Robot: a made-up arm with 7 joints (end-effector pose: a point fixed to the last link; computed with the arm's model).
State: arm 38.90 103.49 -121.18 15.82 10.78 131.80 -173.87
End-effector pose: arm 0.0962 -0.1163 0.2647 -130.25 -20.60 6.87
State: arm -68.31 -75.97 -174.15 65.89 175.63 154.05 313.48
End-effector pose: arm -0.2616 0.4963 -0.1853 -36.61 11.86 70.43
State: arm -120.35 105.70 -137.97 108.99 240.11 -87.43 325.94
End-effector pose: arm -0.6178 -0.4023 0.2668 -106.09 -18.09 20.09
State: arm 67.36 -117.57 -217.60 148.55 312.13 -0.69 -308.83
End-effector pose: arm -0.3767 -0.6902 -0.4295 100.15 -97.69 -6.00
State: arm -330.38 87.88 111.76 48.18 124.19 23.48 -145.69
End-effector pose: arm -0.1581 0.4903 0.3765 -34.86 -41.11 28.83
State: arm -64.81 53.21 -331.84 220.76 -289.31 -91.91 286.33
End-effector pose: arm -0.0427 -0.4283 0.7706 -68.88 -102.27 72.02
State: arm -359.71 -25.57 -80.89 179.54 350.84 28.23 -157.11
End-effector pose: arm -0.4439 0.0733 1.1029 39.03 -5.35 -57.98
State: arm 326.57 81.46 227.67 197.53 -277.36 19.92 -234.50
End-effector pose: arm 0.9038 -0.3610 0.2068 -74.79 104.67 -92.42
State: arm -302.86 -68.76 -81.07 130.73 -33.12 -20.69 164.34
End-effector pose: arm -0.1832 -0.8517 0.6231 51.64 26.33 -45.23
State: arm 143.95 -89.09 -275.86 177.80 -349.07 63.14 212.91
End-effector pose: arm 0.8040 -0.5960 0.2043 48.51 110.39 -109.69
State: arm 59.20 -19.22 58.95 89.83 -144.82 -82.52 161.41
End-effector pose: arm -0.3452 0.2355 0.6860 -54.95 -144.94 4.92
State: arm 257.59 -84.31 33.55 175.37 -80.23 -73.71 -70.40
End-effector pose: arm 0.2470 0.8337 0.1878 -136.59 38.70 -60.85
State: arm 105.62 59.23 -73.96 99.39 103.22 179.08 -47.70
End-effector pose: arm 0.1834 0.6906 0.3576 -43.62 -84.79 93.69
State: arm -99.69 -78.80 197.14 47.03 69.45 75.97 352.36
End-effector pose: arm -0.1755 0.2304 -0.2379 97.71 4.10 -118.80
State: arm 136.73 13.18 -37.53 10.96 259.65 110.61 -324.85
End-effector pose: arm 0.0726 0.2673 0.1267 7.33 63.24 49.29
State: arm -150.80 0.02 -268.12 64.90 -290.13 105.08 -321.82
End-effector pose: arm 0.3611 -0.4087 0.4723 -62.41 80.64 23.04
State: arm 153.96 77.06 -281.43 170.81 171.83 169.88 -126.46
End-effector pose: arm -0.7009 0.4277 0.4130 -5.17 97.41 -15.58
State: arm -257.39 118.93 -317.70 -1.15 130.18 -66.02 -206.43
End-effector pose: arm 0.0284 -0.0564 0.1067 -97.25 39.16 -120.74
